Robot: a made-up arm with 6 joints.
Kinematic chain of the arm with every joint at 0, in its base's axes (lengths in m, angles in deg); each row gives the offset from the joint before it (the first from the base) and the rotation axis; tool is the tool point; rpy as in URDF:
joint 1: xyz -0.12 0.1 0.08 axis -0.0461 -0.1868 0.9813
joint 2: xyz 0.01 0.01 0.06 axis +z
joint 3: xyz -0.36 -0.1 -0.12 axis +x
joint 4: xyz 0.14 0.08 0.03 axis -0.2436 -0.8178 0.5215
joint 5: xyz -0.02 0 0.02 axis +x
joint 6: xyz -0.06 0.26 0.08 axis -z
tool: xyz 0.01 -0.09 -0.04 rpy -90 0 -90
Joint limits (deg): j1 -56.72..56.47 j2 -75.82..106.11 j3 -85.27..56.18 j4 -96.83..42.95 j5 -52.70..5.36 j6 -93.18..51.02
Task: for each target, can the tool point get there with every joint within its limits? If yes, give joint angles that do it. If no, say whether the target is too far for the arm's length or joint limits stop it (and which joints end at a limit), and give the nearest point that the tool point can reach.
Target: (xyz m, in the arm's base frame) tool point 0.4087 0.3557 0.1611
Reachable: no: joint limits stop it (at a limit: joint 1, joint 2, joint 5, joint 6) | nearest point 0.2578 0.3214 0.1265 | short by 0.159 m
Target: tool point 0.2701 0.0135 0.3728
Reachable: no: joint limits stop it (at a limit: joint 1, joint 2, joint 3, joint 5, joint 6) | nearest point 0.2125 0.0013 0.3381 | short by 0.068 m
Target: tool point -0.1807 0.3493 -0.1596
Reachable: yes | joints 0.79 -45.05 -23.08 9.77 -41.19 -63.25
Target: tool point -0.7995 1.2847 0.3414
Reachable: no: too far | nearest point -0.3409 0.4823 0.1754 | short by 0.939 m
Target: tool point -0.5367 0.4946 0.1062
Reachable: no: joint limits stop it (at a limit: joint 2, joint 5, joint 6) | nearest point -0.4460 0.4085 0.1010 | short by 0.125 m
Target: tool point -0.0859 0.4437 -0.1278
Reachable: yes | joints -39.97 -43.44 -53.49 12.81 -5.32 1.71
